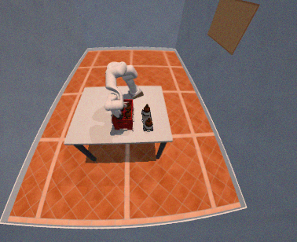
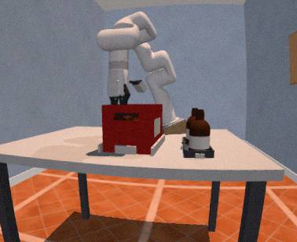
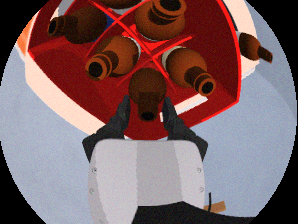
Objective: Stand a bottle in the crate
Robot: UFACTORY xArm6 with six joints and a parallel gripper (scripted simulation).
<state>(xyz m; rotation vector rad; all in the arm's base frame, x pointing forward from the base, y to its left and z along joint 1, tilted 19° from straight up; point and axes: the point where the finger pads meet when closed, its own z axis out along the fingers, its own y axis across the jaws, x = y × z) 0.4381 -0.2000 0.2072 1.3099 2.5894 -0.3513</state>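
The brown bottle is 7 cm below my hand. From my hand the other things lie so: red crate: 7 cm behind, 6 cm to the left, 7 cm below; then tray: 30 cm to the left, 14 cm below.
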